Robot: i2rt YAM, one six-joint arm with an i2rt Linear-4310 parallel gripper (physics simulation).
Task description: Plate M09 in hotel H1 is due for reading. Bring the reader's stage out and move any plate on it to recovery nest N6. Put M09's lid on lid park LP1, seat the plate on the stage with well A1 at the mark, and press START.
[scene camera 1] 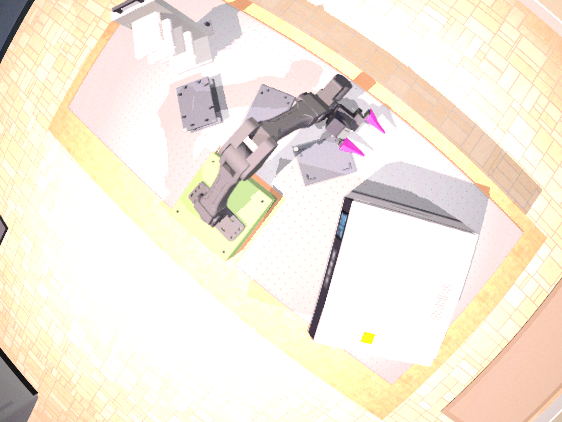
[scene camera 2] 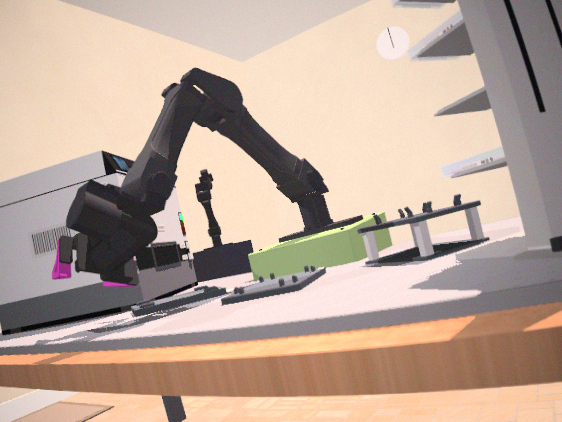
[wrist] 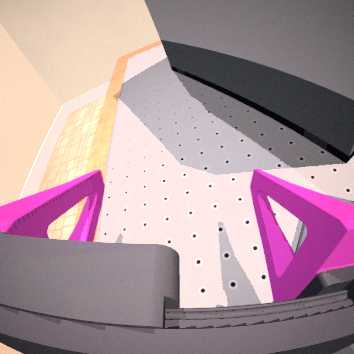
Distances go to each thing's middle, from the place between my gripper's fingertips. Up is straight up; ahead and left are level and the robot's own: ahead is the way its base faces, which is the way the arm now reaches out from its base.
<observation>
The grey nest plate (scene camera 1: 322, 160) lies 140 mm behind my hand, 80 mm to the left of it and 70 mm below it. Round my hand: plate reader (scene camera 2: 33, 277): 210 mm behind, 290 mm to the right, 60 mm above.
</observation>
